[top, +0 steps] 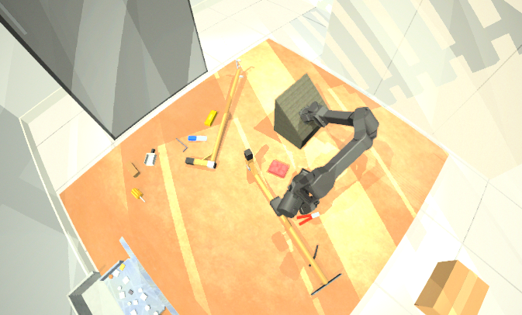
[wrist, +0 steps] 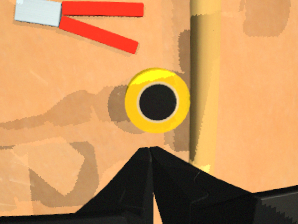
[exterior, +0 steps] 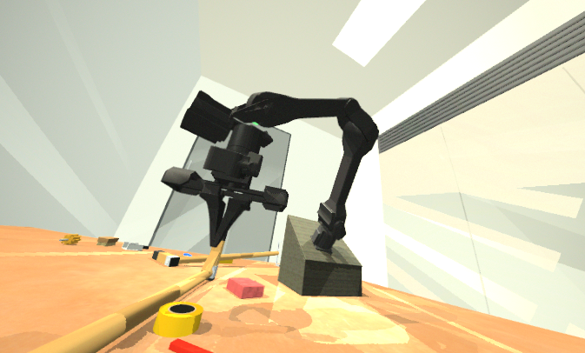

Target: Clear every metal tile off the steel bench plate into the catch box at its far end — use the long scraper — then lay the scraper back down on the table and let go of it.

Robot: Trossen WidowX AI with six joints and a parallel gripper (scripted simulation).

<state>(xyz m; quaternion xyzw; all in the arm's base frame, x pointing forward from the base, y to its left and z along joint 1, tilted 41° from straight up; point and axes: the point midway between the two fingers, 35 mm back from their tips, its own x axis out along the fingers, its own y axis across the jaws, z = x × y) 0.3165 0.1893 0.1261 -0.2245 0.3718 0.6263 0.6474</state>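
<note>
Right now my gripper tip is 60 mm short of the long scraper, 20 mm to the right of it and 30 mm above it. The rest, counted from my gripper tip: red clip (30 mm behind, 80 mm to the left, 90 mm below); red block (90 mm behind, 160 mm to the right, 80 mm below); yellow tape roll (20 mm ahead, 90 mm below).
</note>
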